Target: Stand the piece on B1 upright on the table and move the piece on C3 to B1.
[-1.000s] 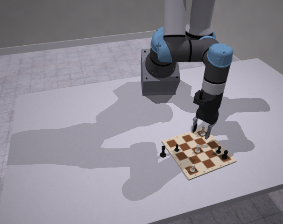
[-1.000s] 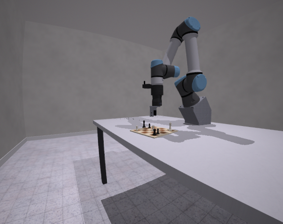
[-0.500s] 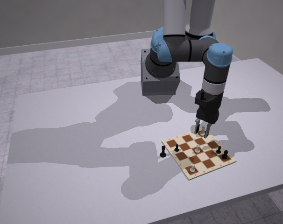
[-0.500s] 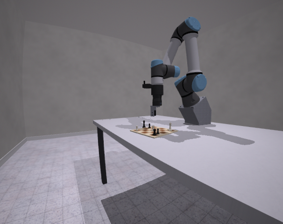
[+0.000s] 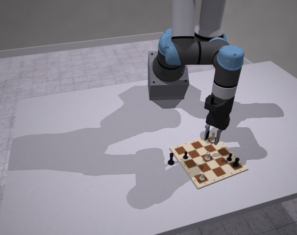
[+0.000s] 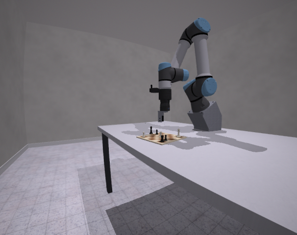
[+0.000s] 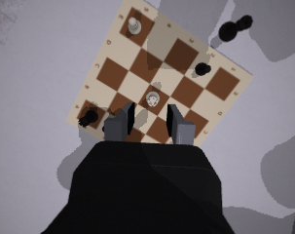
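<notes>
The chessboard is 11 cm below my hand. Also, from my hand: white pawn (8 cm ahead, 7 cm to the right, 10 cm below); tall white piece (8 cm behind, 7 cm to the left, 9 cm below).
</notes>
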